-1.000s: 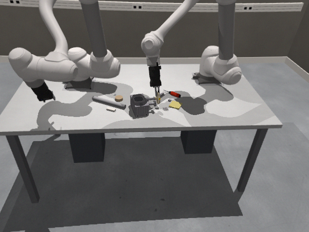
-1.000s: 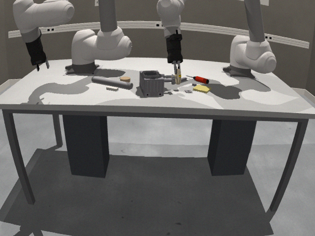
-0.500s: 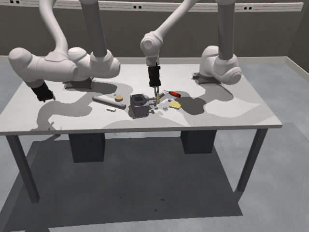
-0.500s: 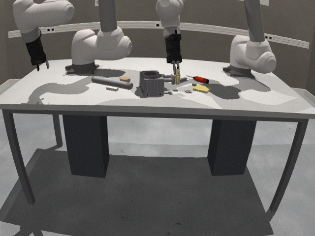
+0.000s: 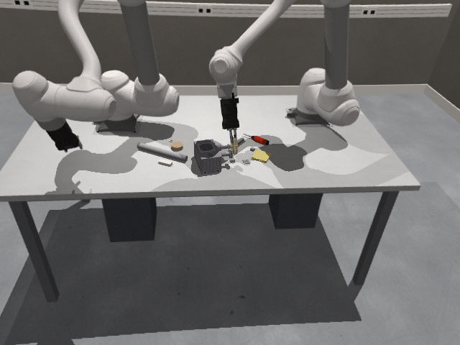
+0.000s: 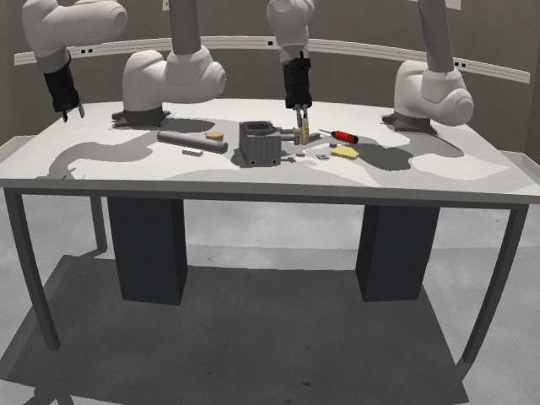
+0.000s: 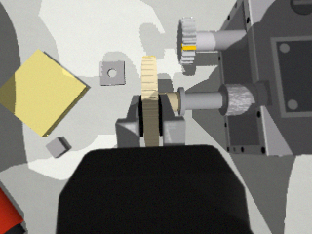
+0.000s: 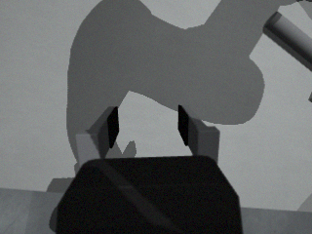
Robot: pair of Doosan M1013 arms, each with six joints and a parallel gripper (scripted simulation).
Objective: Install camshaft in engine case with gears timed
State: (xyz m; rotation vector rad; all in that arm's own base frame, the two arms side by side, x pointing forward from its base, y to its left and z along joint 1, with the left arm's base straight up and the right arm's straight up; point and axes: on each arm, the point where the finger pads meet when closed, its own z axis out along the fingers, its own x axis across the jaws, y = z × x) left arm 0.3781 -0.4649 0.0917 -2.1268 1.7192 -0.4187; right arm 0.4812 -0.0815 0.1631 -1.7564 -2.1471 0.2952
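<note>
My left gripper is now 8 cm short of the small crank gear, 3 cm above it and 2 cm to the left of it. Round my left hand: small grey cube (10 cm to the left, 9 cm below, 4 cm behind); then grey bar (10 cm behind, 8 cm below, 4 cm to the left); then small holed plate (9 cm below, 6 cm to the left, 6 cm ahead).
</note>
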